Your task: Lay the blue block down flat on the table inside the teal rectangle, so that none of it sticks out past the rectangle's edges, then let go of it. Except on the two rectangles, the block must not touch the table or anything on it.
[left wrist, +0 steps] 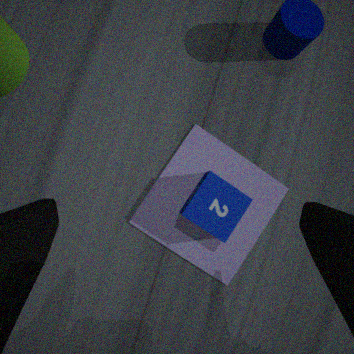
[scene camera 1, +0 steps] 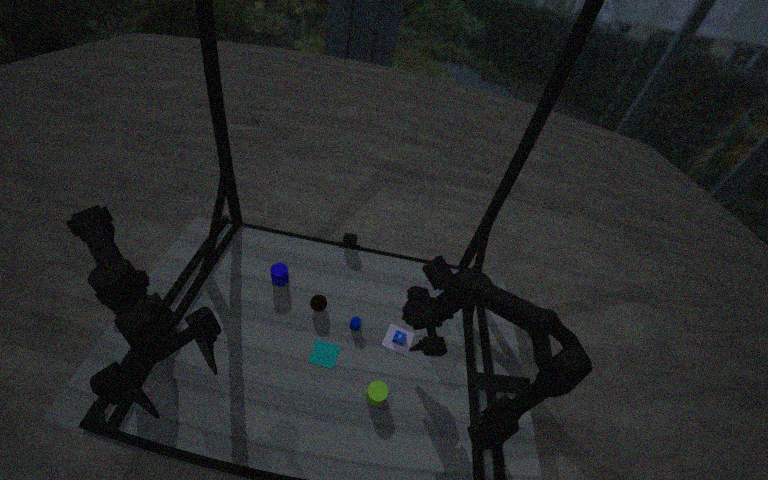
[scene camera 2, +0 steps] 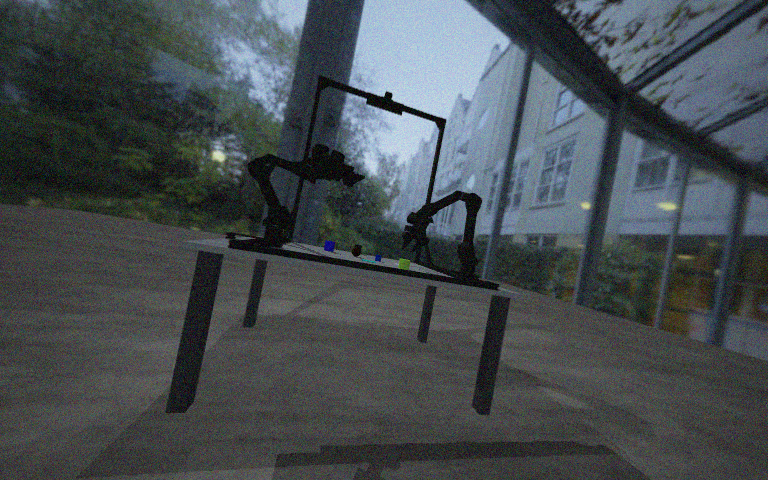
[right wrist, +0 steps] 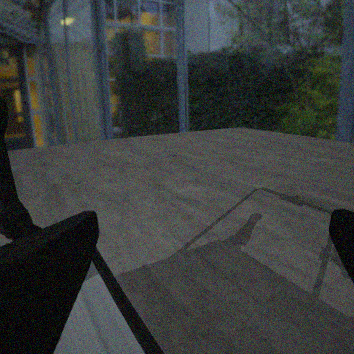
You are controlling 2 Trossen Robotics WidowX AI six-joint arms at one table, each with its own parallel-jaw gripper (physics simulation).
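Seen in the pictures: left gripper, fingertip midpoint: (left wrist: 181,212) (scene camera 1: 406,334) (scene camera 2: 407,250); right gripper, fingertip midpoint: (scene camera 1: 187,394) (scene camera 2: 359,173) (right wrist: 214,222); left arm's base, link origin: (scene camera 1: 484,435) (scene camera 2: 466,276); right arm's base, link origin: (scene camera 2: 271,241).
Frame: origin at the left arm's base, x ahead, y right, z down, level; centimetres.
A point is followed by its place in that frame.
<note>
The blue block (scene camera 1: 399,337) {z 0.0, x 16.0, y 30.5 cm} (left wrist: 217,206) {z 0.0, x 15.8, y 30.8 cm} sits on the pale lilac rectangle (scene camera 1: 388,341) {z 1.8, x 18.9, y 30.5 cm} (left wrist: 200,142) {z 1.8, x 20.0, y 30.1 cm}, with a white 2 on its upper face. It is turned at an angle to the fingers. The teal rectangle (scene camera 1: 323,354) {z 1.8, x 37.9, y 28.2 cm} (scene camera 2: 370,261) {z 1.8, x 37.3, y 27.2 cm} lies to the left of it in scene camera 1, with nothing on it. My left gripper (left wrist: 181,212) {z -6.6, x 16.0, y 28.1 cm} is open and empty above the lilac rectangle. In the left wrist view the block shows between its fingertips, a little right of the midpoint. My right gripper (scene camera 1: 186,395) {z -32.4, x 59.0, y 8.3 cm} (right wrist: 214,222) {z -32.4, x 59.0, y 8.3 cm} is open and empty, raised at the left of scene camera 1.
A small blue cylinder (scene camera 1: 355,323) {z -1.2, x 28.3, y 35.6 cm} (left wrist: 295,30) {z -1.2, x 27.0, y 35.7 cm} stands between the two rectangles, toward the back. A lime cylinder (scene camera 1: 377,392) {z -2.5, x 25.8, y 15.0 cm} (scene camera 2: 404,263) {z -0.8, x 27.1, y 13.3 cm} stands in front. A dark round object (scene camera 1: 318,302) {z -2.7, x 38.5, y 42.4 cm} and a larger blue cylinder (scene camera 1: 279,274) {z -3.5, x 50.0, y 52.6 cm} (scene camera 2: 329,246) {z -0.7, x 51.1, y 52.0 cm} are farther back left.
</note>
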